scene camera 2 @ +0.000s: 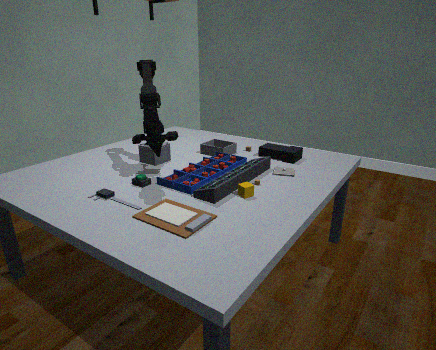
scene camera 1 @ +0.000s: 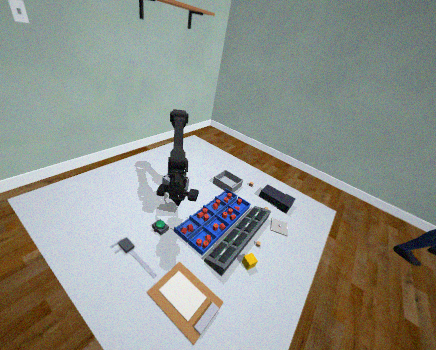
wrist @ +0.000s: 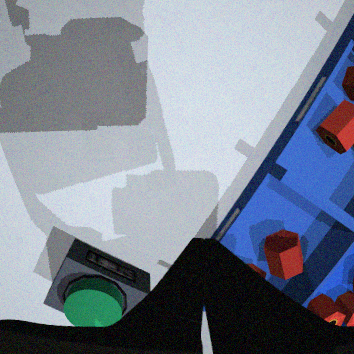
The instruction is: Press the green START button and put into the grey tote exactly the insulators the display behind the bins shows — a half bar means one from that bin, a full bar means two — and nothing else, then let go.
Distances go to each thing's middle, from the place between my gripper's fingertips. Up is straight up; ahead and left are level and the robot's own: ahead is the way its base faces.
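My gripper is 70 mm above the green START button (wrist: 92,288), and I can see that it is 10 mm short of the button as well as 110 mm to the left of it.
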